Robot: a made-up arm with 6 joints.
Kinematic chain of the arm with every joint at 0, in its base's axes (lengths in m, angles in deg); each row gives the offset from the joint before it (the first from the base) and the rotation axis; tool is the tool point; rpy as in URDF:
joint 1: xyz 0 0 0.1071 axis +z
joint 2: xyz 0 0 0 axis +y
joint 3: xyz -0.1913 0 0.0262 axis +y
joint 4: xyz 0.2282 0 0.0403 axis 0.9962 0 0.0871
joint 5: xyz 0 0 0 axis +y
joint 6: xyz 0.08 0 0.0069 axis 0.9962 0 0.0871
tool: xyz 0 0 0 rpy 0 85 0
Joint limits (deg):
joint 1: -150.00..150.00
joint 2: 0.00..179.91
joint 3: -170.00..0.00
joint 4: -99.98..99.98
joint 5: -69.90..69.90
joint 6: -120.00..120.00
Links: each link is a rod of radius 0.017 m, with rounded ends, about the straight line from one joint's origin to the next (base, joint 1, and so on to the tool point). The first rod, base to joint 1, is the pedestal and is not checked.
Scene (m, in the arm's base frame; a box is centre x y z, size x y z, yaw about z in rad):
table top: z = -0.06
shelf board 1: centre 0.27 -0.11 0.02 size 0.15 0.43 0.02 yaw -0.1
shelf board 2: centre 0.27 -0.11 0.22 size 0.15 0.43 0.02 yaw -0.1
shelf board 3: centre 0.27 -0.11 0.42 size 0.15 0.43 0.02 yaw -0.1
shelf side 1: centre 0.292 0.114 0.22 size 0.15 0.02 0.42 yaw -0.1
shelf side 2: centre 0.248 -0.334 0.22 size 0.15 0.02 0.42 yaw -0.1
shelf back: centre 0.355 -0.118 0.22 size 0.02 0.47 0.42 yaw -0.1
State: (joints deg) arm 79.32 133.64 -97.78 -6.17 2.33 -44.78
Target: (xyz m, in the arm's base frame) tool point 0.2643 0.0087 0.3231
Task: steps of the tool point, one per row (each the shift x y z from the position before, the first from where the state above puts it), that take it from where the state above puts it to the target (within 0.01 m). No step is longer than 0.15 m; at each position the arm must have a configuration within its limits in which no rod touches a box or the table.
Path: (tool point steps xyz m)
1: 0.0514 -0.0275 0.0981
2: 0.0327 -0.0555 0.0913
3: 0.0065 -0.0748 0.0779
4: -0.0230 -0.0831 0.0591
5: 0.0116 -0.0444 -0.0142
6: 0.0020 -0.0423 -0.0192
7: -0.0057 -0.0382 -0.0240
8: -0.0110 -0.0326 -0.0283
9: 0.0381 -0.0009 0.0069
10: 0.0406 -0.0039 0.0002
11: 0.0417 -0.0073 -0.0071

